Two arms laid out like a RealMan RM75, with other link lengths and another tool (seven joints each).
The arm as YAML. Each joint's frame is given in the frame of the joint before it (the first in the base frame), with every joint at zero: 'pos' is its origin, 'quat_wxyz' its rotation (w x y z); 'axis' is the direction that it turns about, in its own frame. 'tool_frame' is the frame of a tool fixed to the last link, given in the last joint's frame.
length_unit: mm
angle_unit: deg
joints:
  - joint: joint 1
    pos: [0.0, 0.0, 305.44]
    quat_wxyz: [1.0, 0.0, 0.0, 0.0]
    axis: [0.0, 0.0, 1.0]
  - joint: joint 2
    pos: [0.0, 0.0, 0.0]
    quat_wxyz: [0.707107, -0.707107, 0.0, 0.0]
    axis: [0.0, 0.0, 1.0]
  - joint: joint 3
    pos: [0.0, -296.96, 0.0]
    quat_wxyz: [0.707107, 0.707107, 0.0, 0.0]
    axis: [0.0, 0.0, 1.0]
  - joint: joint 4
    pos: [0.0, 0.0, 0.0]
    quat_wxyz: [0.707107, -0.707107, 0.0, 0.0]
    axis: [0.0, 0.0, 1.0]
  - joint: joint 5
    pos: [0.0, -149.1, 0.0]
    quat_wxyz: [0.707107, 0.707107, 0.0, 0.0]
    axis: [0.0, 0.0, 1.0]
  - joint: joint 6
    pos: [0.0, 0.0, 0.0]
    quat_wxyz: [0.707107, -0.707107, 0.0, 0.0]
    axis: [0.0, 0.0, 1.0]
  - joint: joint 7
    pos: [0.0, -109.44, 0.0]
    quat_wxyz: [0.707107, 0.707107, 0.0, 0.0]
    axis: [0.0, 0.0, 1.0]
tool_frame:
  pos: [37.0, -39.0, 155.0]
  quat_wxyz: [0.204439, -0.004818, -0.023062, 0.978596]
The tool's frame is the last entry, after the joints.
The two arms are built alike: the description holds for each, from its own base.
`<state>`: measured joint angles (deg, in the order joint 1, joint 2, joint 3, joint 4, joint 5, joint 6, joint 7); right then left.
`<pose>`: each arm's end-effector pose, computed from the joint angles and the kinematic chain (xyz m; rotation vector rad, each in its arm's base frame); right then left.
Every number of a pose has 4 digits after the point. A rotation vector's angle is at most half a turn.
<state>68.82 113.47 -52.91 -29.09 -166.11 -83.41 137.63 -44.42 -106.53 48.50 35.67 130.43 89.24 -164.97</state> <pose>0.2828 0.4224 -0.0164 0.4068 2.5308 0.2753 -0.2939 0.4148 -0.0138 -2.6042 1.5654 0.1640</pose>
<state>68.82 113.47 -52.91 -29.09 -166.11 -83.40 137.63 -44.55 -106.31 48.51 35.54 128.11 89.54 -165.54</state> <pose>0.2828 0.4224 -0.0164 0.4067 2.5308 0.2755 -0.2838 0.4178 -0.0131 -2.5867 1.5444 0.1197</pose>
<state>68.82 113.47 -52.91 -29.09 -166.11 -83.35 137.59 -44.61 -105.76 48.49 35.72 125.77 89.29 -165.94</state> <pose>0.2828 0.4227 -0.0164 0.4055 2.5311 0.2764 -0.2756 0.4252 -0.0075 -2.5551 1.5247 0.0990</pose>
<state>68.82 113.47 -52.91 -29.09 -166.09 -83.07 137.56 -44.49 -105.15 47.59 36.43 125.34 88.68 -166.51</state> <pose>0.2826 0.4240 -0.0164 0.4033 2.5324 0.2823 -0.2757 0.4342 0.0025 -2.5302 1.4975 0.1213</pose>
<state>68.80 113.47 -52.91 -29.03 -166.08 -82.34 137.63 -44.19 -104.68 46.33 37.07 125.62 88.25 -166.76</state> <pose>0.2825 0.4269 -0.0165 0.4015 2.5342 0.2975 -0.2788 0.4407 0.0117 -2.5118 1.4720 0.1470</pose>
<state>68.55 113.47 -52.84 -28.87 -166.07 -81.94 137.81 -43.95 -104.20 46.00 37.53 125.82 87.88 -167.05</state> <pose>0.2844 0.4266 -0.0169 0.4115 2.5340 0.3028 -0.2828 0.4444 0.0186 -2.5041 1.4587 0.1729</pose>
